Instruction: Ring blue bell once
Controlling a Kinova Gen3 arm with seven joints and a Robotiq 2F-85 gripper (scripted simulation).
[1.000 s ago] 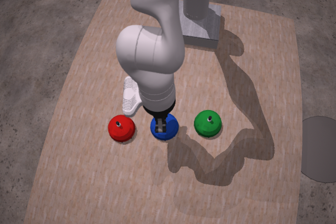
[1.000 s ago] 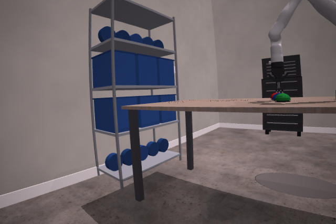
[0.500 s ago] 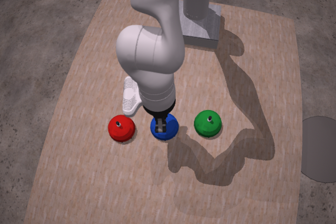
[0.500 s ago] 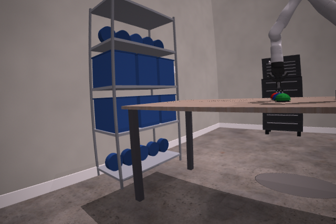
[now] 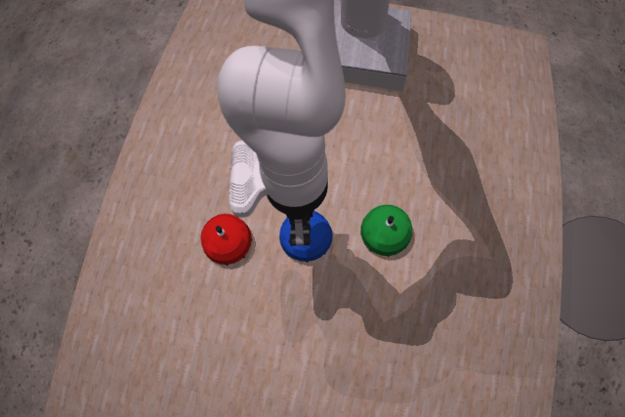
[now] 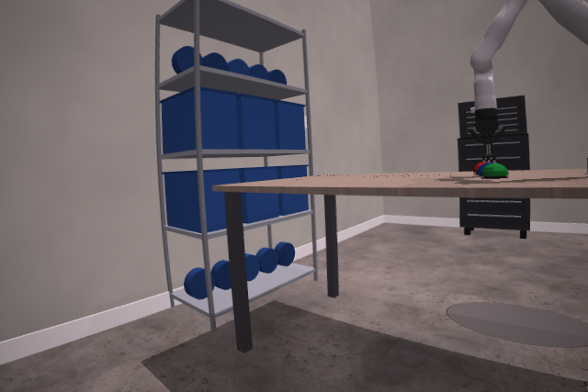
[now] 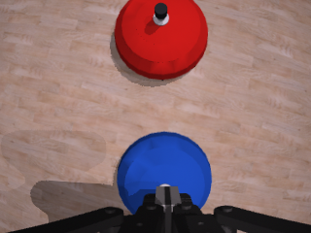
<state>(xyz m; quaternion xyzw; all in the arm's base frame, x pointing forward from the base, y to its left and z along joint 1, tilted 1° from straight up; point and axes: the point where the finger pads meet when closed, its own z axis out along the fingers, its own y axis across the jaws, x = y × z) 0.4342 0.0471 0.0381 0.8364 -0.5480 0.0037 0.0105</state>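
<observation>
The blue bell lies 5 cm below my hand. Round my hand: green bell: 5 cm behind, 12 cm to the left, 5 cm below; then red bell: 5 cm ahead, 12 cm to the right, 5 cm below.
</observation>
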